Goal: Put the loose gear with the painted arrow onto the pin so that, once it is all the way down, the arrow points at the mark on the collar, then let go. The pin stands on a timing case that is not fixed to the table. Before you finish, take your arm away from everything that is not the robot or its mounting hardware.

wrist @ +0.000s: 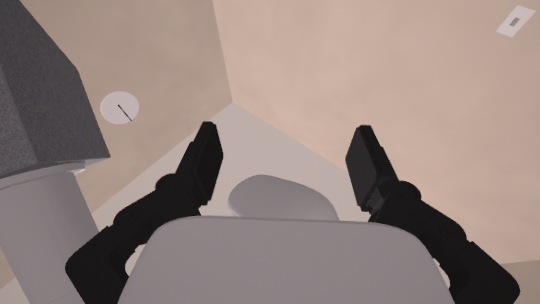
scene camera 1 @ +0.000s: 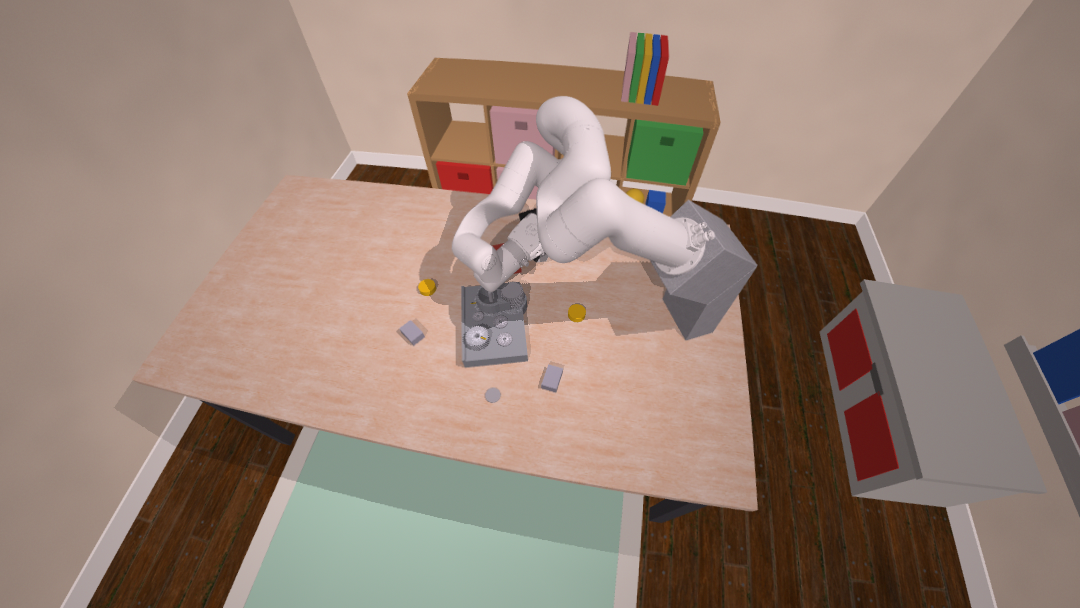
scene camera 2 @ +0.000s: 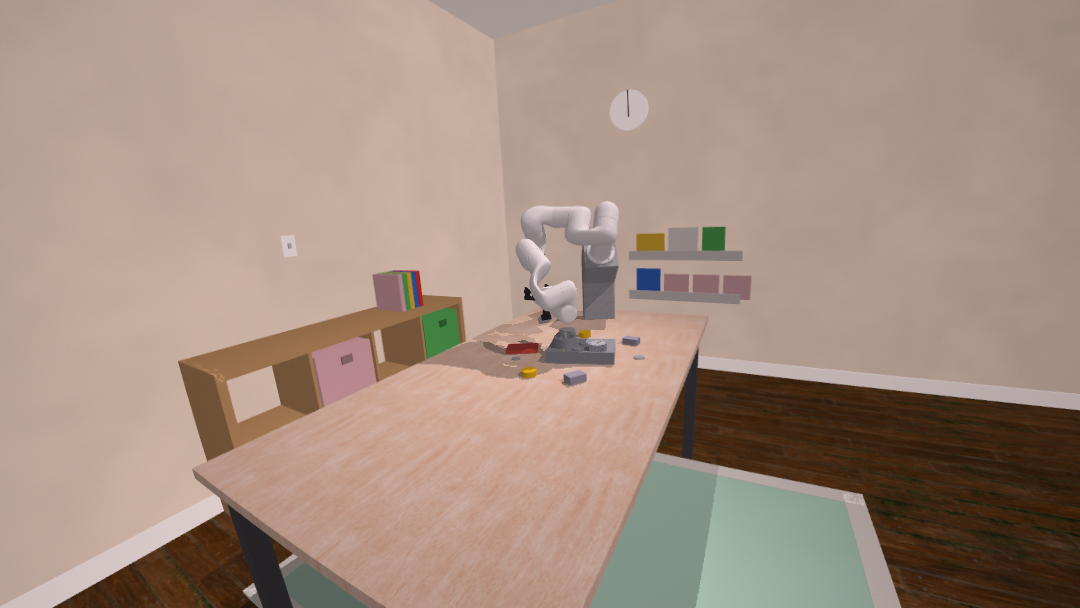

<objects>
grey timing case: scene camera 1; scene camera 2; not seen in the wrist view (out of frame)
same spot on grey timing case: (scene camera 2: pixel 560 351) = (scene camera 1: pixel 462 301)
</objects>
